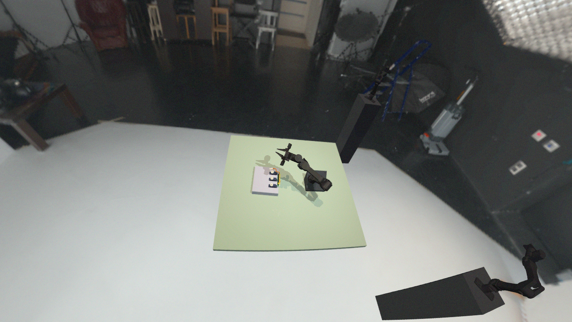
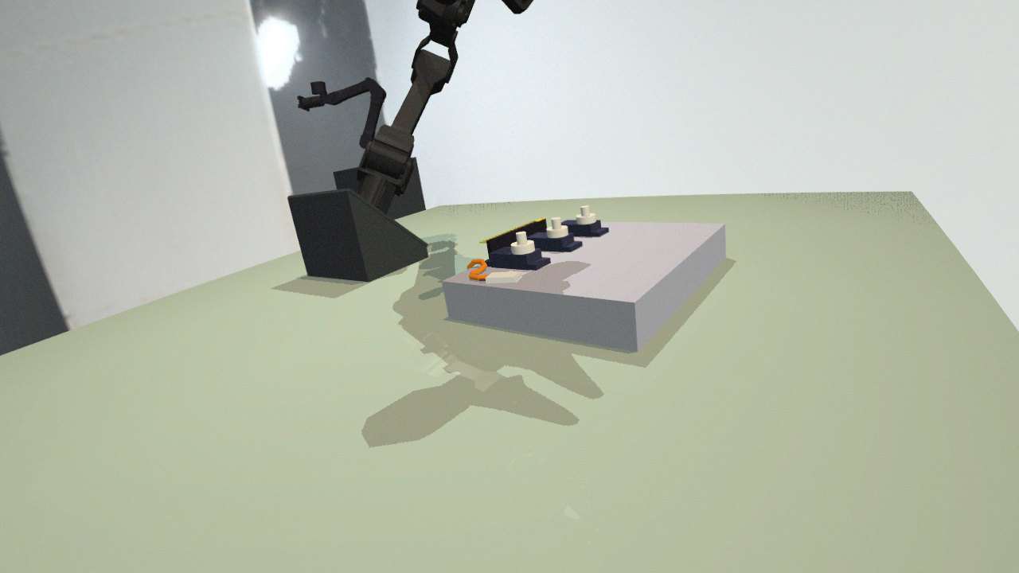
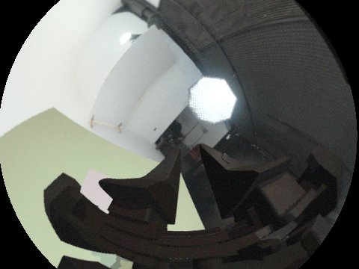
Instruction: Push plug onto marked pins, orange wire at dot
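Now: gripper tip 90 mm short of the grey printed holder, 10 mm to the left of it and 430 mm above it.
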